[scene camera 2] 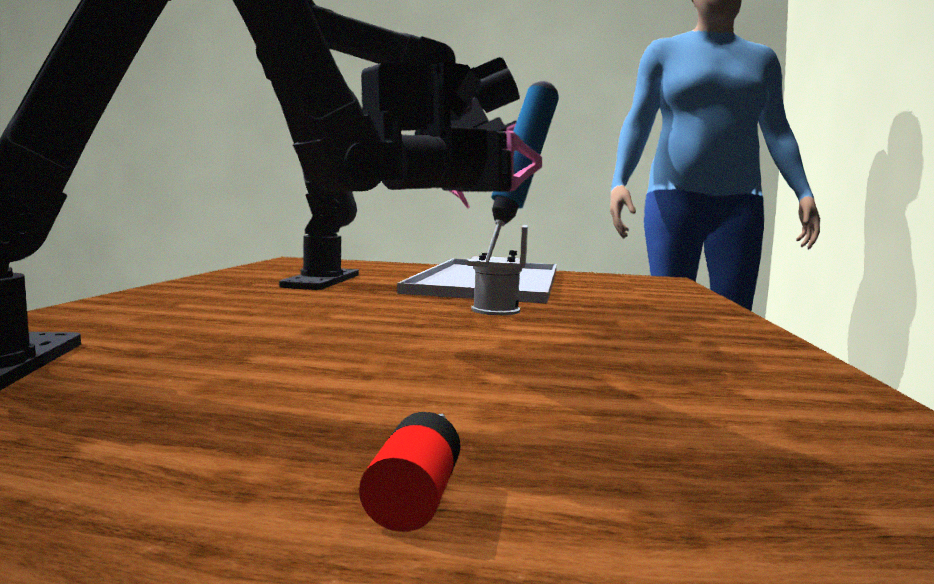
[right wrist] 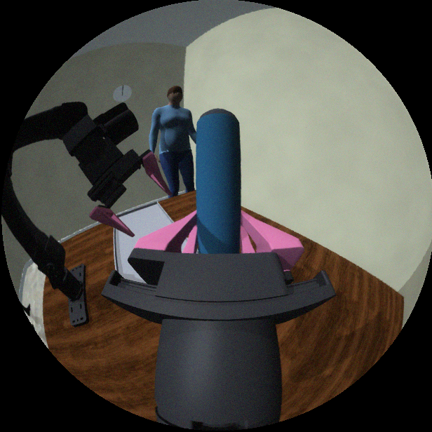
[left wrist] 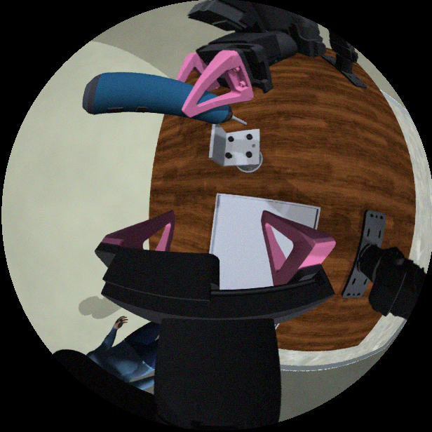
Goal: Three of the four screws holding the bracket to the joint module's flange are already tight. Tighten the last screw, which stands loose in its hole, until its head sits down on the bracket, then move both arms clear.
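Places are measured from the left arm's base along level axes (x up, y right, z ahead), in metres.
Where they show: right gripper, fingertip midpoint: (scene camera 2: 528, 162); left arm's base, link origin: (scene camera 2: 322, 280).
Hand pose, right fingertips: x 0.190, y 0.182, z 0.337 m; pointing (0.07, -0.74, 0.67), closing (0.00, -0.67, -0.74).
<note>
Each offset is from my right fingertips to the centre of the thing. "spot": to the spot under its first point. Level surfaces: height alone.
The grey bracket @[dx -0.108, dy +0.000, dz -0.033 m] (scene camera 2: 524, 245) (left wrist: 240, 146) sits on the grey joint module @[dx -0.158, dy +0.000, dz -0.033 m] (scene camera 2: 495, 287), its tall plate upright. Four black screw heads show on it in the left wrist view; I cannot tell which stands loose. My right gripper (left wrist: 176, 109) is shut on the blue screwdriver @[spot: dx +0.060, dy +0.011, dz +0.012 m] (scene camera 2: 540, 113) (left wrist: 142, 93) (right wrist: 218, 170), which tilts with its bit down. The bit's tip (left wrist: 245, 123) shows beside the bracket's edge, apart from the screw heads in the left wrist view; its height over the bracket is unclear. My left gripper (left wrist: 217, 214) (right wrist: 151, 214) is open and empty, above the tray side.
A pale tray (scene camera 2: 437, 294) (left wrist: 268, 201) (right wrist: 131, 260) lies beyond the joint module in the scene view. A red cylinder with a black end @[dx -0.173, dy +0.496, dz -0.027 m] (scene camera 2: 406, 475) lies near the front of the wooden table @[dx -0.190 m] (scene camera 2: 619, 413). A person (scene camera 2: 709, 123) (right wrist: 174, 130) stands beyond the table.
</note>
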